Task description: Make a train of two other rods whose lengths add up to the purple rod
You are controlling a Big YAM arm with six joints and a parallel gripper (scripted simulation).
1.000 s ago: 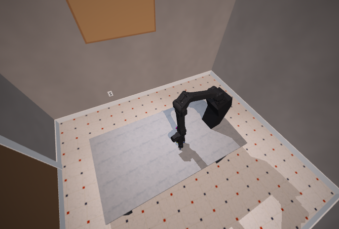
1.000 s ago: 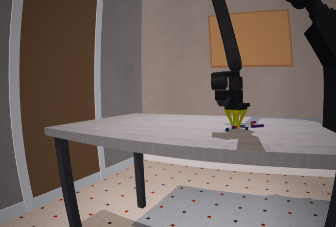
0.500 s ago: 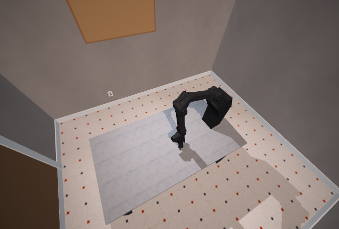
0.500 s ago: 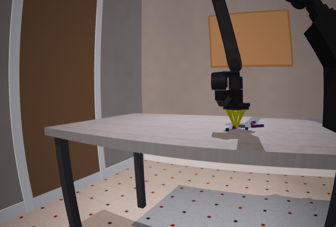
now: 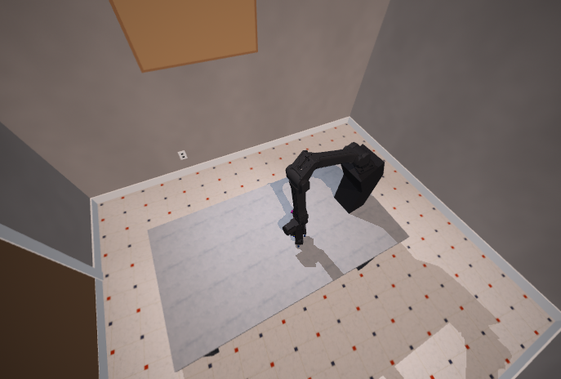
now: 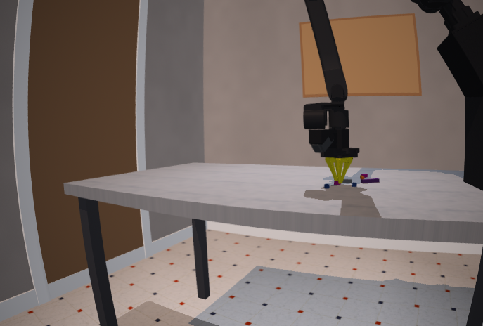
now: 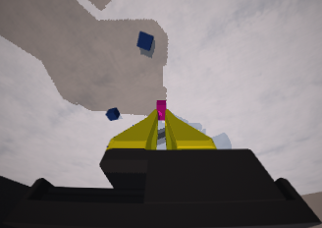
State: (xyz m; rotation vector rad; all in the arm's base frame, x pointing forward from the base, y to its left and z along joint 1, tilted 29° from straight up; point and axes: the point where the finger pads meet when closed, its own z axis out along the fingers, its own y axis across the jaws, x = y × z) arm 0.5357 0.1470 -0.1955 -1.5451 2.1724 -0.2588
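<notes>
Right now my hand is 4 cm to the left of the grey rod, 1 cm past it and 1 cm above it. From my hand the other things lie so: orange rod (12 cm to the right, 4 cm behind, 1 cm below); purple rod (8 cm behind, 7 cm to the right, 1 cm below).
</notes>
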